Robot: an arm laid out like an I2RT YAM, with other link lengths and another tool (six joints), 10 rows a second.
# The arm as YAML. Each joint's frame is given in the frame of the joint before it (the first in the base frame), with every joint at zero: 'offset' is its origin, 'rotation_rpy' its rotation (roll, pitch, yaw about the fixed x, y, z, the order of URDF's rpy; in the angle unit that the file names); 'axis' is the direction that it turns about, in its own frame. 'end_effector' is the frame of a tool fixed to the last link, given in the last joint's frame.
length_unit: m
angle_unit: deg
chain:
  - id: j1
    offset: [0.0, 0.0, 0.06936]
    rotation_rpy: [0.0, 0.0, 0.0]
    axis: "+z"
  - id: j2
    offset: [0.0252, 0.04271, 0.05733]
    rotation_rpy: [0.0, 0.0, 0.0]
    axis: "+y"
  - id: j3
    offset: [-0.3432, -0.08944, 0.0]
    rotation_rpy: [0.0, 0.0, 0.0]
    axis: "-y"
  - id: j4
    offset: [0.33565, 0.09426, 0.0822]
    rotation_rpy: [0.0, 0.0, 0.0]
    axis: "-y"
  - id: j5
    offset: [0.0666, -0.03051, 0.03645]
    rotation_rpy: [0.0, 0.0, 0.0]
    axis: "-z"
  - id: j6
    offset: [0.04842, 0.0, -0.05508]
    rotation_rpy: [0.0, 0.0, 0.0]
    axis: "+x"
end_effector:
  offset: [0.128, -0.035, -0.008]
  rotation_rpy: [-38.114, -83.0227, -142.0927]
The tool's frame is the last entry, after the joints.
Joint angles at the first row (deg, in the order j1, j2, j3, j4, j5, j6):
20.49 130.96 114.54 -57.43 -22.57 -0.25
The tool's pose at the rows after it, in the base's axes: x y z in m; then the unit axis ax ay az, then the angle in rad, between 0 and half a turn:
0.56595 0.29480 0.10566 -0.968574 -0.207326 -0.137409 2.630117
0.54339 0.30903 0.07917 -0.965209 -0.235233 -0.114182 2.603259
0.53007 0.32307 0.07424 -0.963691 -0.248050 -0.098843 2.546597
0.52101 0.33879 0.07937 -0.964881 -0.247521 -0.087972 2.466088
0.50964 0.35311 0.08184 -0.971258 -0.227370 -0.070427 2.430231
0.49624 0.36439 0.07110 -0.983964 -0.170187 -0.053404 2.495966
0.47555 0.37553 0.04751 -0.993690 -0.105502 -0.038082 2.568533
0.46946 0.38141 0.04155 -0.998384 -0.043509 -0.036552 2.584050
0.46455 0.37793 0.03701 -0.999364 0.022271 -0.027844 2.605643
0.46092 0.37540 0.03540 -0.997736 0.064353 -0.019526 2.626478
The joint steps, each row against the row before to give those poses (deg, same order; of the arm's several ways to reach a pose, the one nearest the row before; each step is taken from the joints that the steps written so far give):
1.44 0.02 -4.26 3.78 -3.30 -3.91
1.49 0.00 -4.48 2.01 -1.88 -2.17
0.74 0.15 -1.05 0.11 -3.43 -0.78
0.42 0.02 0.00 0.13 -4.65 0.83
1.09 0.00 0.00 0.11 -2.06 3.65
2.47 0.00 -0.94 1.64 4.00 9.07
2.86 -0.02 -3.30 3.70 4.31 10.12
0.97 -0.50 -1.79 3.21 1.50 8.41
0.04 -0.55 -1.62 1.57 1.23 7.59
0.04 -0.17 -0.48 0.07 0.89 4.74

